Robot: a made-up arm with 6 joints. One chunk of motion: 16 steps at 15 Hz.
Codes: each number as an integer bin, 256 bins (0 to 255) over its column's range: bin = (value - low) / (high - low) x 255, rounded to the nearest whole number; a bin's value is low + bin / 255 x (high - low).
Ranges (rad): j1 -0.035..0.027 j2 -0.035..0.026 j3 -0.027..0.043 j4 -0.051..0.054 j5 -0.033..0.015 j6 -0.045..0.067
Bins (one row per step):
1: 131 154 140 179 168 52
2: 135 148 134 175 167 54
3: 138 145 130 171 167 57
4: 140 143 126 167 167 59
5: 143 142 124 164 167 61
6: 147 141 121 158 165 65
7: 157 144 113 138 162 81
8: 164 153 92 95 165 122
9: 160 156 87 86 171 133
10: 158 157 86 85 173 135
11: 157 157 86 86 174 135
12: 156 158 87 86 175 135
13: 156 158 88 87 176 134
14: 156 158 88 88 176 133
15: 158 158 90 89 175 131
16: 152 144 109 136 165 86
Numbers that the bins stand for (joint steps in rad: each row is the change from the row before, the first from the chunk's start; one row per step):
1: -0.00315 0.00184 0.01143 0.02271 -0.00138 -0.02216
2: -0.00218 0.00040 0.00978 0.02106 -0.00156 -0.02128
3: -0.00145 -0.00031 0.00869 0.01941 -0.00156 -0.01996
4: -0.00096 -0.00079 0.00759 0.01776 -0.00156 -0.01909
5: -0.00023 -0.00103 0.00704 0.01653 -0.00156 -0.01821
6: 0.00074 -0.00127 0.00622 0.01406 -0.00194 -0.01645
7: 0.00317 -0.00055 0.00402 0.00582 -0.00251 -0.00942
8: 0.00487 0.00160 -0.00175 -0.01188 -0.00194 0.00858
9: 0.00390 0.00232 -0.00312 -0.01559 -0.00081 0.01342
10: 0.00342 0.00256 -0.00339 -0.01600 -0.00044 0.01429
11: 0.00317 0.00256 -0.00339 -0.01559 -0.00025 0.01429
12: 0.00293 0.00280 -0.00312 -0.01559 -0.00006 0.01429
13: 0.00293 0.00280 -0.00284 -0.01518 0.00013 0.01385
14: 0.00293 0.00280 -0.00284 -0.01476 0.00013 0.01342
15: 0.00342 0.00280 -0.00229 -0.01435 -0.00006 0.01254
16: 0.00196 -0.00055 0.00292 0.00500 -0.00194 -0.00723

